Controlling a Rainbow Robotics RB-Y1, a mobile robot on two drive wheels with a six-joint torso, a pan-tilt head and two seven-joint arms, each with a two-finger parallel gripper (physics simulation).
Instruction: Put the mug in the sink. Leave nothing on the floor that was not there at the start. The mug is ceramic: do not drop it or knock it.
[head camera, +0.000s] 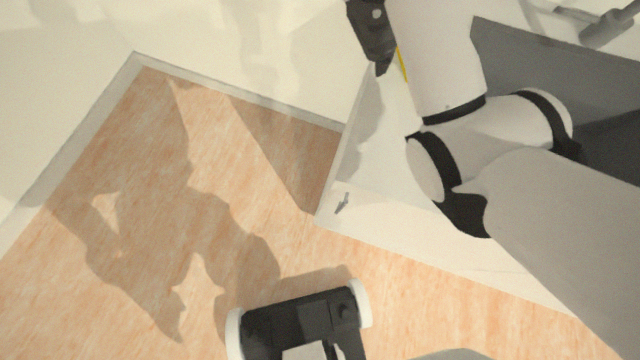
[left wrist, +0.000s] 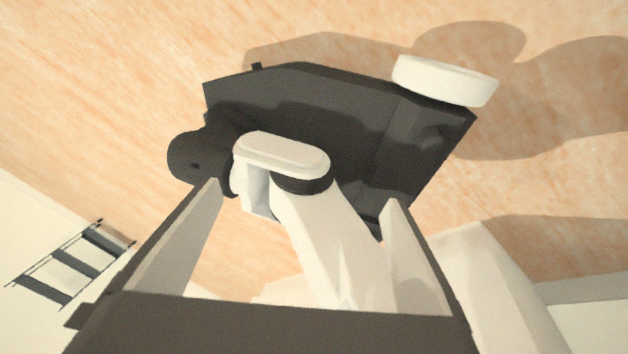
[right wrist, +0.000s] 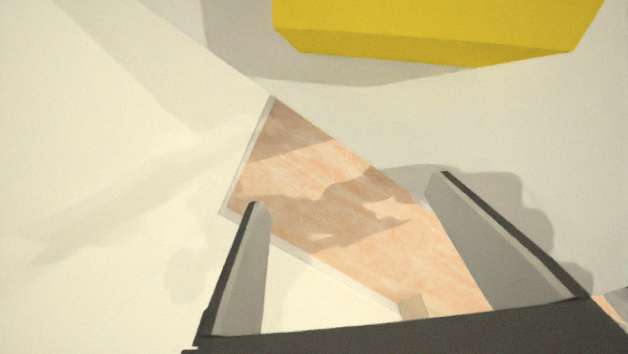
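Seen in the pictures: left gripper, fingertip midpoint: (left wrist: 304, 198); right gripper, fingertip midpoint: (head camera: 368, 49) (right wrist: 344, 197); robot's base, link origin: (head camera: 300, 313).
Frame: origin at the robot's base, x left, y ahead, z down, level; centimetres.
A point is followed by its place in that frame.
Note:
No mug can be made out in these views. The grey sink (head camera: 545, 65) @[x -68.9, y 55.2, z -87.0 cm] lies at the upper right of the head view, partly behind my right arm. My right gripper (right wrist: 344, 197) @[x -23.6, y 59.6, z -94.4 cm] is open with no object between its fingers, high over the edge of the white counter (right wrist: 500, 120) @[x -28.3, y 50.7, z -91.1 cm] (head camera: 390, 155) @[x -22.9, y 38.3, z -91.1 cm]. A dark part of it shows at the top of the head view. A yellow angular object (right wrist: 425, 25) @[x -31.5, y 57.9, z -95.6 cm] (head camera: 402, 65) @[x -31.1, y 57.1, z -91.7 cm] is on the counter, cut off by the right wrist view's top edge and mostly hidden in the head view. My left gripper (left wrist: 304, 198) @[x 23.1, y -17.0, z -51.7 cm] is open and empty, above my base.
A grey faucet (head camera: 605, 27) @[x -73.9, y 56.2, z -95.3 cm] is at the upper right. The white cabinet front has a small handle (head camera: 342, 203). My dark base (head camera: 295, 320) @[x 2.1, y 1.3, z -19.1 cm] (left wrist: 310, 95) @[x 18.2, y -26.1, z -17.0 cm] stands on the wooden floor (head camera: 425, 295) @[x -61.9, y -6.2, z -0.1 cm] (left wrist: 100, 75) @[x 0.5, y -124.8, z -0.1 cm]. Pale walls meet the floor at the left. A dark ladder-like object (left wrist: 75, 263) @[x -185.4, y -237.8, z -43.6 cm] shows at lower left.

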